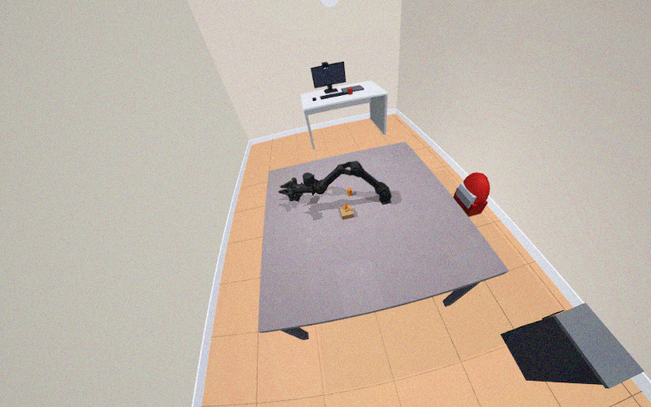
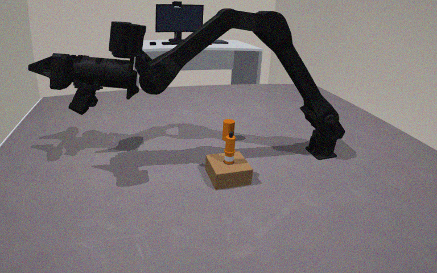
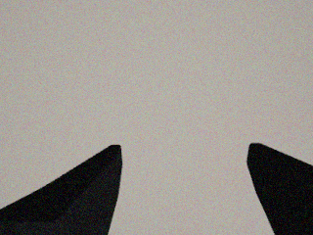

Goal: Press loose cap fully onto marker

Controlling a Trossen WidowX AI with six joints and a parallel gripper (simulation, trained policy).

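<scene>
Right now the orange cap is 44 cm behind my gripper tip, 4 cm to the right of it and 20 cm below it. From my gripper tip the other things lie so: holder block: 38 cm behind, 12 cm to the left, 21 cm below.
</scene>
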